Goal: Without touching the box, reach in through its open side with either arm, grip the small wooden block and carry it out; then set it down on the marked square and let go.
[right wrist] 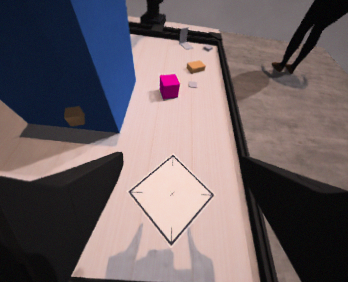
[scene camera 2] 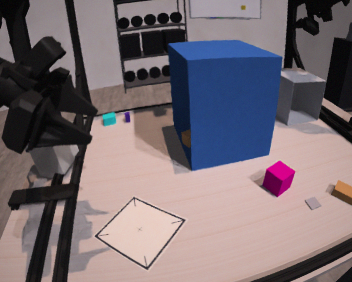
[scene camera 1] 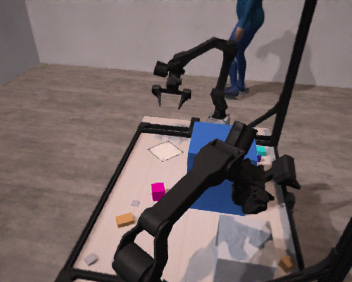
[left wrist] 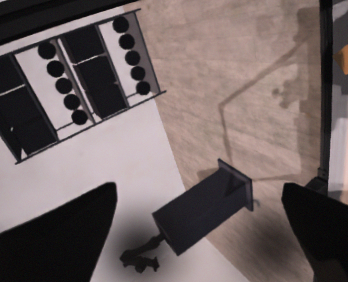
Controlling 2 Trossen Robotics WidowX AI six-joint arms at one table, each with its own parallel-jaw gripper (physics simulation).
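Note:
The blue box (scene camera 1: 205, 134) (scene camera 2: 230, 110) (right wrist: 107, 65) stands upright on the table. Its open side faces left in scene camera 2. The small wooden block (scene camera 2: 186, 138) (right wrist: 74, 116) is inside, seen through that open side; the box hides it in scene camera 1. The marked square (scene camera 1: 165, 151) (scene camera 2: 140, 220) (right wrist: 172, 205) lies bare on the table. My right gripper (scene camera 1: 170, 106) (scene camera 2: 93, 126) (right wrist: 182, 159) is open and empty, high near the table's end, outside the box and apart from the block. My left gripper (left wrist: 199, 191) is open and empty, beyond the box from the square.
A magenta cube (scene camera 1: 158, 191) (scene camera 2: 278, 178) (right wrist: 169, 86) and an orange block (scene camera 1: 125, 219) (scene camera 2: 344, 192) (right wrist: 196, 66) lie beside the box. A grey open bin (scene camera 2: 300, 97) stands behind it. Cyan (scene camera 2: 109, 119) and purple (scene camera 2: 127, 117) blocks lie near the far edge in scene camera 2.

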